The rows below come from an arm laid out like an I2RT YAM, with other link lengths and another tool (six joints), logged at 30 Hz.
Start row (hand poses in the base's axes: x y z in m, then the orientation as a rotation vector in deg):
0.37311 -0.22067 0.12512 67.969 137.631 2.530
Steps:
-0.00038 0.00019 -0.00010 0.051 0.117 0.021
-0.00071 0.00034 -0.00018 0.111 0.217 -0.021
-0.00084 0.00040 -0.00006 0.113 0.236 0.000
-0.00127 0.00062 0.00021 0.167 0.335 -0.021
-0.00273 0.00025 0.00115 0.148 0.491 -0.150
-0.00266 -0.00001 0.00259 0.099 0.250 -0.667
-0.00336 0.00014 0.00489 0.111 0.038 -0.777
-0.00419 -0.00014 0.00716 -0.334 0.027 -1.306
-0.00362 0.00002 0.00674 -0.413 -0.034 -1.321
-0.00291 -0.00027 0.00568 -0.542 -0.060 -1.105
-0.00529 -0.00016 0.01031 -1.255 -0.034 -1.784
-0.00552 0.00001 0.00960 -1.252 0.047 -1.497
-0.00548 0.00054 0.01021 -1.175 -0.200 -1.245
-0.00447 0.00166 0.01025 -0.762 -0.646 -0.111
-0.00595 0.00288 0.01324 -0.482 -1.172 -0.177
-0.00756 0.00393 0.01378 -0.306 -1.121 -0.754
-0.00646 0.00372 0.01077 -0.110 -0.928 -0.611
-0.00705 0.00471 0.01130 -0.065 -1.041 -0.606
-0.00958 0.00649 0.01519 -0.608 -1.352 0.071
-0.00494 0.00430 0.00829 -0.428 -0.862 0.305
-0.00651 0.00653 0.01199 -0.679 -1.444 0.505
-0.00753 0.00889 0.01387 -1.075 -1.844 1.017
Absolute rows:
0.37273 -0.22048 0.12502 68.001 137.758 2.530
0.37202 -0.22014 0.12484 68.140 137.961 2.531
0.37118 -0.21974 0.12478 68.260 138.193 2.530
0.36991 -0.21912 0.12499 68.459 138.512 2.530
0.36718 -0.21887 0.12614 68.852 138.882 2.375
0.36452 -0.21888 0.12873 69.775 138.713 2.147
0.36116 -0.21874 0.13362 70.771 138.292 2.028
0.35697 -0.21888 0.14078 72.197 137.401 1.221
0.35335 -0.21886 0.14752 73.576 136.411 0.354
0.35044 -0.21913 0.15320 74.620 135.487 -0.583
0.34515 -0.21929 0.16351 76.122 133.908 -2.578
0.33963 -0.21928 0.17311 77.281 132.555 -4.524
0.33415 -0.21874 0.18332 78.098 131.167 -6.121
0.32968 -0.21708 0.19357 77.688 130.295 -6.561
0.32373 -0.21420 0.20681 77.369 129.045 -6.338
0.31617 -0.21027 0.22059 77.802 127.522 -6.156
0.30971 -0.20655 0.23136 78.212 126.318 -5.845
0.30266 -0.20184 0.24266 78.605 125.038 -5.406
0.29308 -0.19535 0.25785 77.874 123.774 -5.084
0.28814 -0.19105 0.26614 77.102 123.126 -4.823
0.28163 -0.18452 0.27813 75.841 122.044 -4.352
0.27410 -0.17563 0.29200 73.720 120.827 -3.824

